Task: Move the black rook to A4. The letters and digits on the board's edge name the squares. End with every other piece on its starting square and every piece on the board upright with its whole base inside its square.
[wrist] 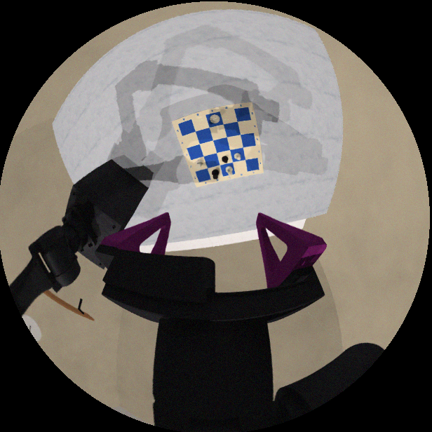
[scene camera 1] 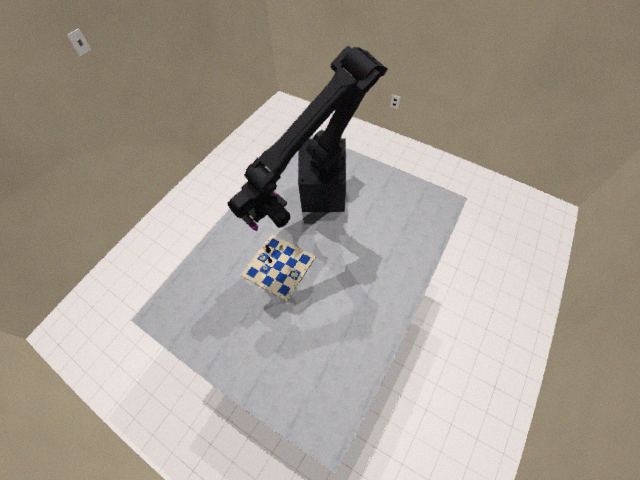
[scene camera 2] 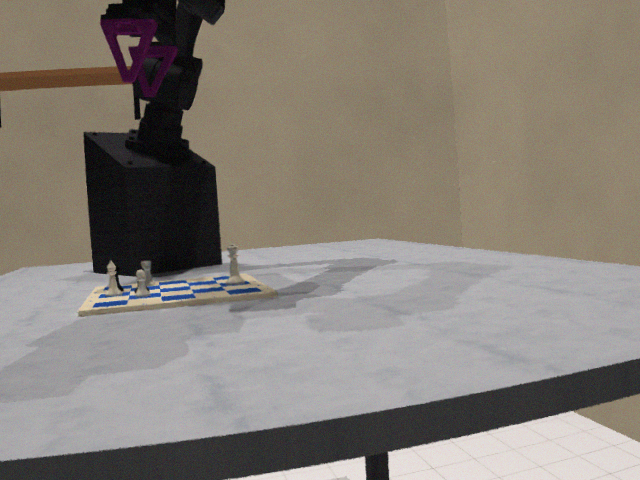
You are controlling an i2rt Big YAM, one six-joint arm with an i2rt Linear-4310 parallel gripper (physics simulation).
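Frame: origin at the arm's base, x ahead, y left, z up, level; millimetres.
Seen in the pictures: gripper, fingertip midpoint: [scene camera 1: 266, 221] [scene camera 2: 139, 90]; arm's base at its link origin: [scene camera 1: 327, 159] [scene camera 2: 157, 147].
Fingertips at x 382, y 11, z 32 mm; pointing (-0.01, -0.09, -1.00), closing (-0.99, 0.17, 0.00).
Offsets run from my fingertips to a thing's top centre.
The board @[dy +30, dx +28, dz -260 mm] [scene camera 1: 278, 265] [scene camera 2: 177, 297] [wrist: 221, 144] lies flat with blue and cream squares. A larger black piece @[dy -50, dx -2, dz -227 mm] [scene camera 1: 267, 249] [wrist: 215, 173] stands on a cream square in the row nearest the gripper in the wrist view. A smaller black piece @[dy -12, dx +31, dz -228 mm] [scene camera 1: 269, 260] [wrist: 225, 159] stands on a cream square one row farther. I cannot tell which is the rook, and the edge letters are too small to read. In scene camera 2 white pieces largely hide the black ones. My gripper [scene camera 1: 268, 215] [scene camera 2: 138, 88] [wrist: 213, 217] is open and empty, high above the table, off the board's near edge.
A tall white king @[dy +107, dx +22, dz -207 mm] [scene camera 1: 294, 274] [scene camera 2: 234, 266] [wrist: 214, 119] stands alone at the far side. A white bishop @[dy -46, dx +39, dz -216 mm] [scene camera 2: 111, 279], a white pawn @[dy -7, dx +67, dz -228 mm] [scene camera 2: 141, 284] and a white rook @[dy -12, dx -43, dz -227 mm] [scene camera 2: 146, 271] stand close around the black pieces. The arm's black base [scene camera 1: 322, 196] [scene camera 2: 155, 217] stands behind the board.
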